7 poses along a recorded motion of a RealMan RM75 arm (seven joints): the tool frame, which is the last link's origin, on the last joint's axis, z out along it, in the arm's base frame.
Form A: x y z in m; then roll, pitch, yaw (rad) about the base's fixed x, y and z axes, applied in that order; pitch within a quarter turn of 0, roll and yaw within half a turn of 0.
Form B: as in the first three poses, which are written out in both.
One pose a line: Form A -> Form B
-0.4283, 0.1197, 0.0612, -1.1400, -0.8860, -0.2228 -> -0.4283, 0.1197, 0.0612, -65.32, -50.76, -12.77
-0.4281, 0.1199, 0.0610, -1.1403, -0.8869, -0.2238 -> -0.4281, 0.1199, 0.0610, -65.33, -50.82, -12.82
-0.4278, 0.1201, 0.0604, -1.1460, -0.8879, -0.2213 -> -0.4278, 0.1201, 0.0604, -65.66, -50.87, -12.68
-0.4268, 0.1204, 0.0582, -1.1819, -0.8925, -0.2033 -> -0.4268, 0.1204, 0.0582, -67.72, -51.14, -11.65
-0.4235, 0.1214, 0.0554, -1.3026, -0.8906, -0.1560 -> -0.4235, 0.1214, 0.0554, -74.63, -51.03, -8.94
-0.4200, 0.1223, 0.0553, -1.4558, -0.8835, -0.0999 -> -0.4200, 0.1223, 0.0553, -83.41, -50.62, -5.72
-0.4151, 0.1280, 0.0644, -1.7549, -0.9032, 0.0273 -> -0.4151, 0.1280, 0.0644, -100.55, -51.75, 1.56
